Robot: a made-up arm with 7 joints.
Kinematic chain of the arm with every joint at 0, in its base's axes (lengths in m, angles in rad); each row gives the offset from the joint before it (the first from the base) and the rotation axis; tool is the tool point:
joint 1: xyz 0 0 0 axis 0 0.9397 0.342
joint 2: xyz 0 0 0 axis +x
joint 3: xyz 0 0 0 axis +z
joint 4: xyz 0.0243 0 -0.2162 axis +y
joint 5: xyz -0.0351 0 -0.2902 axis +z
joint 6: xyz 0 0 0 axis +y
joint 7: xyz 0 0 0 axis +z
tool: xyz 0 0 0
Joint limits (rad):
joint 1: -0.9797..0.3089
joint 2: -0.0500..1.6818
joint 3: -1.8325..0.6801
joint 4: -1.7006..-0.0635
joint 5: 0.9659..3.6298
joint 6: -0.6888..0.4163
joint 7: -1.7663..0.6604
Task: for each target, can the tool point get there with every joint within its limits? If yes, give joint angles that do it. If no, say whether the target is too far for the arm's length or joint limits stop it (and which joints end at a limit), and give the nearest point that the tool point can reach.
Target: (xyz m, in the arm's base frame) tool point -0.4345 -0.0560 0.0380
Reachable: no: joint limits stop it (at a limit: joint 1, joint 3, joint 4) | nearest point -0.1796 -0.0555 -0.3324 | short by 0.450 m
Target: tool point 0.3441 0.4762 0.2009
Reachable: no: too far | nearest point 0.2720 0.3933 0.1515 | short by 0.120 m
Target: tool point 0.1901 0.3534 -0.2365
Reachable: yes | joints -0.4699 1.5200 -1.5170 -1.0799 3.0289 -0.1529 0.0638
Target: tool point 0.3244 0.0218 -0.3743
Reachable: yes | joints -0.3397 0.1015 0.0282 -0.7077 2.3977 0.2368 -0.7106
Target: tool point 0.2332 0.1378 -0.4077
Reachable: yes | joints -0.3886 0.7583 -1.3160 -0.8065 2.7267 -0.1785 -1.2361
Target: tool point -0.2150 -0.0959 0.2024
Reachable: no: joint limits stop it (at a limit: joint 1, joint 2, joint 3, joint 4) | nearest point 0.0183 0.1418 0.3540 | short by 0.366 m
